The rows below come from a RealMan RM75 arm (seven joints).
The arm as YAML. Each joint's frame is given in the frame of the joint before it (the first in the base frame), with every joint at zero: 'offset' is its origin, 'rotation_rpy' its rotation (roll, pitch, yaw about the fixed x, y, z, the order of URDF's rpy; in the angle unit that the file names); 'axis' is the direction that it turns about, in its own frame. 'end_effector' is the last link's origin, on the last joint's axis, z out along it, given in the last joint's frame.
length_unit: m
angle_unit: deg
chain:
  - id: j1
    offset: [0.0, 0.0, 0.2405]
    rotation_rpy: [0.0, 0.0, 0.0]
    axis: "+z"
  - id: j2
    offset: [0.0, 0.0, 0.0]
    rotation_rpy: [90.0, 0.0, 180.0]
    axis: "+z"
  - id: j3
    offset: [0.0, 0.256, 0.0]
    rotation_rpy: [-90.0, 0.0, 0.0]
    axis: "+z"
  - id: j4
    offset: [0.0, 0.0, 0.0]
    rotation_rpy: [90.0, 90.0, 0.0]
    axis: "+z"
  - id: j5
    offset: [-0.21, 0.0, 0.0]
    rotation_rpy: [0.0, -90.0, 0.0]
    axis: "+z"
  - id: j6
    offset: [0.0, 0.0, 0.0]
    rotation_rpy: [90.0, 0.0, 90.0]
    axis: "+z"
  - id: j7
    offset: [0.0, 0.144, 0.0]
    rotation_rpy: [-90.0, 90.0, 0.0]
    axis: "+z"
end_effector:
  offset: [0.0, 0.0, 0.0]
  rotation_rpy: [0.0, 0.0, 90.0]
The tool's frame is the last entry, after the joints.
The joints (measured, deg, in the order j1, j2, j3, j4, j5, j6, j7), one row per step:
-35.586, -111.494, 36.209, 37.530, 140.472, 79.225, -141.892
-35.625, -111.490, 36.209, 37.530, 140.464, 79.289, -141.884
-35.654, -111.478, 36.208, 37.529, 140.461, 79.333, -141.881
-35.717, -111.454, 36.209, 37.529, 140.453, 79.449, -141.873
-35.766, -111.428, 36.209, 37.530, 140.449, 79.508, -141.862
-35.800, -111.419, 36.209, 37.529, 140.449, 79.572, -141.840
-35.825, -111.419, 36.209, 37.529, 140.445, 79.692, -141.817
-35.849, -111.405, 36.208, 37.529, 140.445, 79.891, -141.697
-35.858, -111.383, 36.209, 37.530, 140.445, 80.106, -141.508
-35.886, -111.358, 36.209, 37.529, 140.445, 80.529, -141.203
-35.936, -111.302, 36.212, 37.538, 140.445, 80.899, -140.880
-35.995, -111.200, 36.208, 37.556, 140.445, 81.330, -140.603
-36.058, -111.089, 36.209, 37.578, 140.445, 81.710, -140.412
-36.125, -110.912, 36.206, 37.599, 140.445, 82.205, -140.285
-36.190, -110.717, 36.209, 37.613, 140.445, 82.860, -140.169
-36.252, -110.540, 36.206, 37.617, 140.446, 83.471, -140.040
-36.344, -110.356, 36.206, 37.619, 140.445, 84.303, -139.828
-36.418, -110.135, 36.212, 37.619, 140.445, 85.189, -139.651
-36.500, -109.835, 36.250, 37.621, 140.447, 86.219, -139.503
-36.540, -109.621, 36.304, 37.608, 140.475, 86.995, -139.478
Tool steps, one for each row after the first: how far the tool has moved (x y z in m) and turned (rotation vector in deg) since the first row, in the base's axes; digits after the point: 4 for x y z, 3 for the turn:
0.0003, 0.0001, 0.0000, -0.048, -0.034, -0.054
0.0005, 0.0002, 0.0000, -0.077, -0.050, -0.090
0.0011, 0.0004, 0.0001, -0.158, -0.095, -0.173
0.0014, 0.0006, 0.0003, -0.191, -0.104, -0.239
0.0017, 0.0007, 0.0003, -0.243, -0.124, -0.299
0.0020, 0.0006, 0.0002, -0.345, -0.182, -0.358
0.0024, 0.0004, 0.0002, -0.516, -0.235, -0.513
0.0026, 0.0000, 0.0002, -0.705, -0.266, -0.721
0.0033, -0.0006, 0.0000, -1.079, -0.367, -1.075
0.0040, -0.0009, 0.0002, -1.387, -0.403, -1.470
0.0046, -0.0012, 0.0008, -1.704, -0.448, -1.839
0.0053, -0.0013, 0.0014, -1.965, -0.484, -2.131
0.0059, -0.0015, 0.0026, -2.276, -0.550, -2.375
0.0066, -0.0021, 0.0037, -2.719, -0.692, -2.620
0.0074, -0.0026, 0.0047, -3.139, -0.829, -2.862
0.0085, -0.0034, 0.0056, -3.750, -1.053, -3.235
0.0096, -0.0044, 0.0068, -4.388, -1.285, -3.560
0.0106, -0.0055, 0.0085, -5.124, -1.519, -3.888
0.0113, -0.0066, 0.0096, -5.721, -1.705, -4.023

